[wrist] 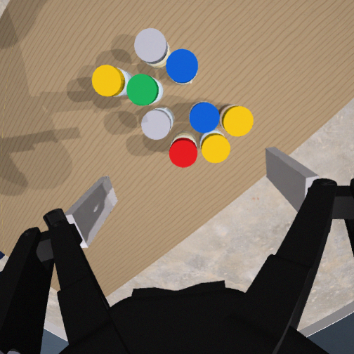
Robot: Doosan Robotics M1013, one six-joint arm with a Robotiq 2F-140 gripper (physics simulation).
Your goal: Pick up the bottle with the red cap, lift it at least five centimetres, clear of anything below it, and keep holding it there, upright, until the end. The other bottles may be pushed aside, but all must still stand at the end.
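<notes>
The bottle with the red cap stands upright at the near side of a group of bottles, seen almost from above in the wrist view. A yellow-capped bottle stands close at its right, and a white-capped bottle stands behind it to the left. My gripper is wide open with nothing between its fingers. The fingertips appear in front of the group, one to the left and one to the right of the red cap, and seem to be above the bottles. Most of the bottle bodies are hidden under their caps.
A blue-capped bottle and another yellow-capped bottle stand behind and right. Farther back are a green-capped, a yellow-capped, a white-capped and a blue-capped bottle. The wooden table ends in a diagonal edge at the right.
</notes>
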